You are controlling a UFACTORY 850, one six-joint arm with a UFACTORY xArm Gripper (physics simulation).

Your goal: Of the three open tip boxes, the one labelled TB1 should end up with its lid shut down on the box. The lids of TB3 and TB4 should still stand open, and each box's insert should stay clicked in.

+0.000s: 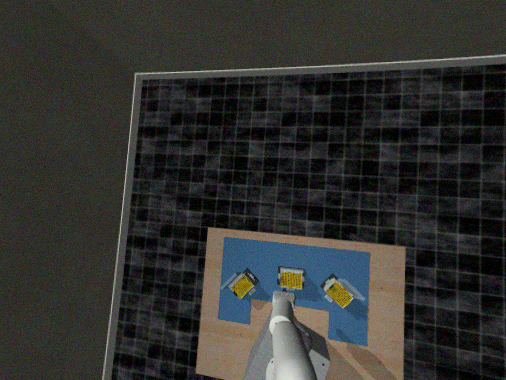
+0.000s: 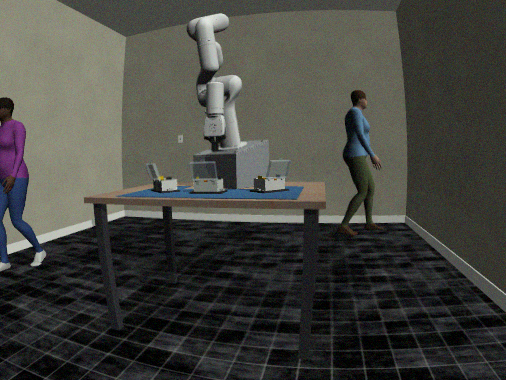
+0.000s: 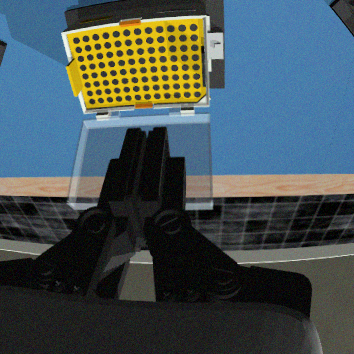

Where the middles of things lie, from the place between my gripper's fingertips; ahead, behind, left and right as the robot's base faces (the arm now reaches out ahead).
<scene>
I see the insert (image 3: 159, 61) 130 mm below my hand, 30 mm to the right of it and 10 mm ahead of it.
</scene>
